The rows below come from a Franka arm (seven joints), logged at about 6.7 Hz.
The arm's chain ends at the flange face. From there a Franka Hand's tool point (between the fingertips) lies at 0.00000 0.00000 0.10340 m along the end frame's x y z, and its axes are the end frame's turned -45 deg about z.
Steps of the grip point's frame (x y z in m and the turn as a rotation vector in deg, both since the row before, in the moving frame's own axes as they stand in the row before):
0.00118 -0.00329 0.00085 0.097 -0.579 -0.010
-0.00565 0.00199 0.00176 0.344 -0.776 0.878
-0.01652 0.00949 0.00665 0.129 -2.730 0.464
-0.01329 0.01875 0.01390 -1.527 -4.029 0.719
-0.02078 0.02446 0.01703 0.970 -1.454 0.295
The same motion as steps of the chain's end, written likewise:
-0.00063 -0.00378 0.00086 -0.341 -0.478 -0.010
-0.00115 0.00486 0.00177 -0.305 -0.792 0.878
-0.00131 0.01509 0.00677 -1.839 -2.022 0.464
0.00709 0.01559 0.01419 -3.929 -1.769 0.719
0.00570 0.03138 0.01708 -0.342 -1.714 0.295

